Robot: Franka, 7 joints.
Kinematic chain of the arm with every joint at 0, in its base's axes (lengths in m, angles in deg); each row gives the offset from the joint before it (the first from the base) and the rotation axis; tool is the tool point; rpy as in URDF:
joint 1: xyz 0 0 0.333 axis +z
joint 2: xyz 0 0 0 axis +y
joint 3: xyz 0 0 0.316 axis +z
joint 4: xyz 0.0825 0 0 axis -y
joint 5: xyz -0.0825 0 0.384 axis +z
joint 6: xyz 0 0 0 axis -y
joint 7: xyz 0.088 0 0 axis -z
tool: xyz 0 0 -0.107 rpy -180 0 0
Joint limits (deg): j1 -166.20..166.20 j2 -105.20..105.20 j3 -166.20..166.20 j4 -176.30..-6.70 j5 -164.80..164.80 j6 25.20..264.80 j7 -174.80..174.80
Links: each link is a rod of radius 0.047 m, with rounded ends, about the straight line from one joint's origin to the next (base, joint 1, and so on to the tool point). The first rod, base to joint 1, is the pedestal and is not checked.
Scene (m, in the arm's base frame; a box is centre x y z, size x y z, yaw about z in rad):
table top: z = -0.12
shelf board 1: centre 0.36 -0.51 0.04 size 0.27 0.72 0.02 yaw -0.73
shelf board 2: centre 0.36 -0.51 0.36 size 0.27 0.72 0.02 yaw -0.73
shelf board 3: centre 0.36 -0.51 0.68 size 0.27 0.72 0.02 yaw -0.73
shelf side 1: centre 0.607 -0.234 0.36 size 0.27 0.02 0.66 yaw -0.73
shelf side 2: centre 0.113 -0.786 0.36 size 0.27 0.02 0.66 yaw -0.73
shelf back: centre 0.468 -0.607 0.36 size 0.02 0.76 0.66 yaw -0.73
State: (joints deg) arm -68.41 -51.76 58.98 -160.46 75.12 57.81 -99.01
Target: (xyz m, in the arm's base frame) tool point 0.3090 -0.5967 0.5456
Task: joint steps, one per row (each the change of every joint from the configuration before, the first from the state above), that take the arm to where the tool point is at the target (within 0.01 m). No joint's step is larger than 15 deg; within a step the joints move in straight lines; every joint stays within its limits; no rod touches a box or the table.
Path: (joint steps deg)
1: -8.47 7.35 -13.12 6.80 0.75 4.22 0.00
2: -8.47 7.35 -13.12 6.79 0.74 4.21 0.00
3: -8.47 7.35 -13.12 6.80 0.75 4.22 0.00
4: -8.47 7.36 -13.11 6.79 0.74 4.22 0.00
5: 3.41 14.17 6.41 14.13 6.21 8.23 0.00
6: 3.42 14.18 6.41 14.12 6.21 8.23 0.00
7: 3.42 14.18 6.40 14.12 6.20 8.23 0.00

